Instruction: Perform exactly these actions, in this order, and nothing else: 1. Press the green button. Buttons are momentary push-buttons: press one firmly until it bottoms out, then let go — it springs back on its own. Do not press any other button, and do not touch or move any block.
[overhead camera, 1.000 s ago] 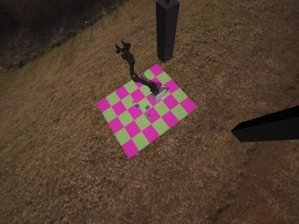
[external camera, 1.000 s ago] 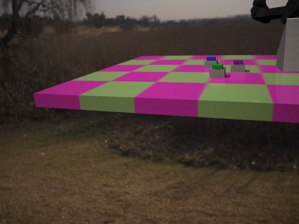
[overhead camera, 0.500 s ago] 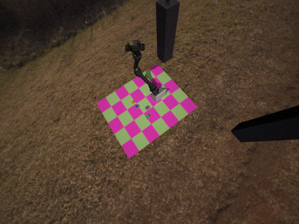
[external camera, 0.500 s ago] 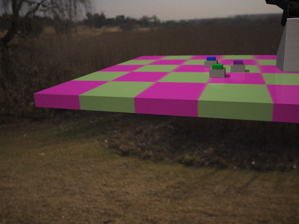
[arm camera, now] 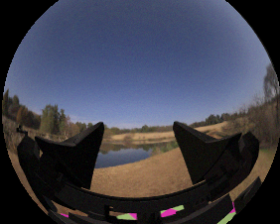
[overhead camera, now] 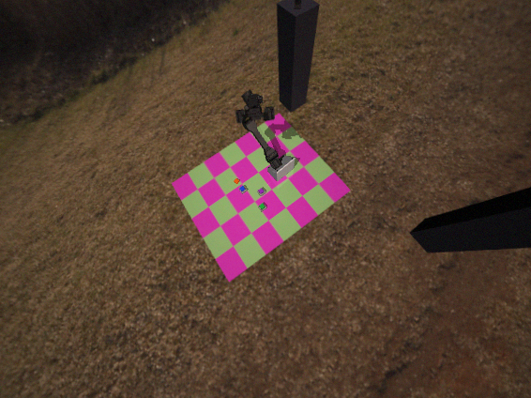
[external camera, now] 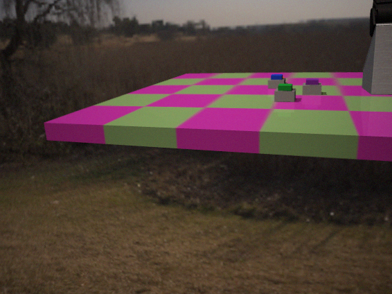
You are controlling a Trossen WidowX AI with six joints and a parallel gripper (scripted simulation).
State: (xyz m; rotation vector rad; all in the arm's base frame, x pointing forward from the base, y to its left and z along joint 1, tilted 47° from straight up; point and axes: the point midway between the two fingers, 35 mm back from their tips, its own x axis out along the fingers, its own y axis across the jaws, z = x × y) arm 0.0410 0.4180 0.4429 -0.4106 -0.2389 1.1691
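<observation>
My gripper tip is 710 mm above the green button, 170 mm to the right of it and 160 mm short of it. Round my gripper tip: purple button (710 mm below, 100 mm ahead, 70 mm to the left); then blue button (710 mm below, 200 mm ahead, 30 mm to the right).
</observation>
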